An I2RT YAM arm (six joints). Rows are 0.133 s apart.
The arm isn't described. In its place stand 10 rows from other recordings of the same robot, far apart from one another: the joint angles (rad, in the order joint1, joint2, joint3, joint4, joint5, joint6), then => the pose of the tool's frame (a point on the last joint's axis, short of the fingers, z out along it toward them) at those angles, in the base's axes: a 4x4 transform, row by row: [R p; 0 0 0 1], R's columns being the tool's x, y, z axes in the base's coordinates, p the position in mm.
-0.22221, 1.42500, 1.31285, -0.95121, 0.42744, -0.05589 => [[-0.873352 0.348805 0.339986 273.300], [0.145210 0.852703 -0.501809 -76.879], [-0.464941 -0.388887 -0.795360 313.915], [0 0 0 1]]
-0.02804, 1.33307, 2.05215, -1.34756, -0.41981, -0.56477 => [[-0.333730 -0.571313 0.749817 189.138], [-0.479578 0.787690 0.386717 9.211], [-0.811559 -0.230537 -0.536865 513.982], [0 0 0 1]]
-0.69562, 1.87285, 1.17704, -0.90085, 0.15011, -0.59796 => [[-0.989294 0.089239 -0.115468 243.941], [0.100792 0.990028 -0.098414 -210.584], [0.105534 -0.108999 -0.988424 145.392], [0 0 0 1]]
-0.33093, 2.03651, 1.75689, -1.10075, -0.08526, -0.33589 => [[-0.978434 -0.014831 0.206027 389.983], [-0.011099 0.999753 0.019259 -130.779], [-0.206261 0.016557 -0.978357 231.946], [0 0 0 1]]
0.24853, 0.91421, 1.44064, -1.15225, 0.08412, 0.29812 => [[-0.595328 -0.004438 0.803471 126.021], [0.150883 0.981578 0.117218 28.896], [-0.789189 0.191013 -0.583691 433.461], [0 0 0 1]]
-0.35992, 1.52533, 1.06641, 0.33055, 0.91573, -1.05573 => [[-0.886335 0.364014 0.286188 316.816], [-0.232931 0.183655 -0.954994 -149.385], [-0.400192 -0.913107 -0.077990 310.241], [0 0 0 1]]
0.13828, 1.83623, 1.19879, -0.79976, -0.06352, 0.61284 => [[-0.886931 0.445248 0.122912 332.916], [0.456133 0.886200 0.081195 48.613], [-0.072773 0.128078 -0.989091 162.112], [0 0 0 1]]
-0.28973, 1.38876, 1.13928, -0.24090, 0.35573, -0.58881 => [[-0.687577 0.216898 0.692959 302.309], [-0.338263 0.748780 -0.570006 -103.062], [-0.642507 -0.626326 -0.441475 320.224], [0 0 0 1]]
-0.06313, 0.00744, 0.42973, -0.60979, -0.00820, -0.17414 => [[-0.192756 0.021981 0.981001 62.463], [-0.161416 0.985419 -0.053797 -3.656], [-0.967879 -0.168719 -0.186397 250.178], [0 0 0 1]]
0.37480, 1.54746, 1.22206, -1.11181, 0.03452, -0.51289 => [[-0.626187 -0.767630 0.136504 260.788], [-0.773328 0.633789 0.016612 101.273], [-0.099267 -0.095160 -0.990500 247.355], [0 0 0 1]]
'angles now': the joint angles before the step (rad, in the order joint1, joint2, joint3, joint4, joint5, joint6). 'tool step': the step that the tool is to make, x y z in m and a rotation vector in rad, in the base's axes. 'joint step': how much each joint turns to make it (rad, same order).
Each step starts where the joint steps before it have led.
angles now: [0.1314 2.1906 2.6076 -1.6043 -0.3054 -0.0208]
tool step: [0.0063 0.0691 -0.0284 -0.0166 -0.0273 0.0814]
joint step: [0.1603 -0.0134 -0.1642 0.1924 0.0512 0.0664]
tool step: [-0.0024 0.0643 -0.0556 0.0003 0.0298 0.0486]
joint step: [0.1388 -0.0016 -0.2391 0.2310 0.0271 0.0893]
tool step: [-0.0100 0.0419 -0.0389 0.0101 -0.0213 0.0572]
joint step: [0.0915 0.0018 -0.1595 0.1917 0.0151 0.0315]
